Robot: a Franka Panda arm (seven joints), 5 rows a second.
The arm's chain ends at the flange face. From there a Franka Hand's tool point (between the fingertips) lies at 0.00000 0.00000 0.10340 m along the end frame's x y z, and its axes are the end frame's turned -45 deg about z.
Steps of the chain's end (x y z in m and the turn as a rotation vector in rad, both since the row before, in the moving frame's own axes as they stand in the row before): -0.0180, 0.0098, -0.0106, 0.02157, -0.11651, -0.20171; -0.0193, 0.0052, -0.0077, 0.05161, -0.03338, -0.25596; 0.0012, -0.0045, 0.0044, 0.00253, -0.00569, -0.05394
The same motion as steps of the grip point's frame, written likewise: -0.0275, -0.0151, -0.0113, 0.09764, -0.06713, -0.20171; -0.0168, -0.0163, -0.0079, 0.06010, 0.01289, -0.25596; 0.0038, -0.0029, 0.0044, 0.00581, -0.00223, -0.05394
